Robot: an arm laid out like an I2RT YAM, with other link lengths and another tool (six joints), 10 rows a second.
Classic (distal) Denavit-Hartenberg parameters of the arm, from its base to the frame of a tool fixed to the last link. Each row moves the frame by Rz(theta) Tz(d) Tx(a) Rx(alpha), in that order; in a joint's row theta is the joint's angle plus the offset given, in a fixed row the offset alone. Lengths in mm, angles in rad.
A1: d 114; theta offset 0; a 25.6; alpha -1.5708
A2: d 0; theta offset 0; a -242.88; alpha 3.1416
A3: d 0; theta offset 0.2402; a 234.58; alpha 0
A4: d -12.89; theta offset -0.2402; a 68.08; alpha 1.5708
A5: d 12.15; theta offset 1.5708; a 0; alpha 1.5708
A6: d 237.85; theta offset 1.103; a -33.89; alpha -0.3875
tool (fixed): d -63.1; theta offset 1.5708; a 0; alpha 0
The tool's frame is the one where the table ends.
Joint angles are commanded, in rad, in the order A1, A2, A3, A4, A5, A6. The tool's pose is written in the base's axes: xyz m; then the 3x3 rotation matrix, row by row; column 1 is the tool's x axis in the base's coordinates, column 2 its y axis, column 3 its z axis. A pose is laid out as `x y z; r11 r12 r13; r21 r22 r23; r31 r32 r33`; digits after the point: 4 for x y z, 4 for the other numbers.
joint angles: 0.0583 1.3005 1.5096 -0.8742 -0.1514 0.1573
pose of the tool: 0.3813 0.0500 0.3189; -0.6196 0.5328 0.5763; 0.7797 0.3336 0.5298; 0.0900 0.7777 -0.6222
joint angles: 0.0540 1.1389 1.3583 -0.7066 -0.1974 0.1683
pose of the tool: 0.3623 0.0552 0.3473; -0.6505 0.3800 0.6576; 0.7594 0.3103 0.5719; 0.0133 0.8714 -0.4904
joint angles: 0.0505 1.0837 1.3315 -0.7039 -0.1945 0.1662
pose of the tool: 0.3503 0.0529 0.3545; -0.6467 0.3538 0.6757; 0.7627 0.3097 0.5678; -0.0083 0.8825 -0.4702
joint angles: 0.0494 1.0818 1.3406 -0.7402 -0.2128 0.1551
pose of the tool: 0.3459 0.0559 0.3511; -0.6620 0.3677 0.6532; 0.7495 0.3192 0.5799; 0.0047 0.8735 -0.4869
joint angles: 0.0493 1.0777 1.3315 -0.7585 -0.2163 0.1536
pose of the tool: 0.3434 0.0565 0.3443; -0.6644 0.3865 0.6397; 0.7471 0.3213 0.5819; 0.0194 0.8645 -0.5022
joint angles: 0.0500 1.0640 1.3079 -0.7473 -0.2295 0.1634
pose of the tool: 0.3412 0.0586 0.3410; -0.6701 0.3854 0.6344; 0.7416 0.3115 0.5941; 0.0314 0.8686 -0.4946
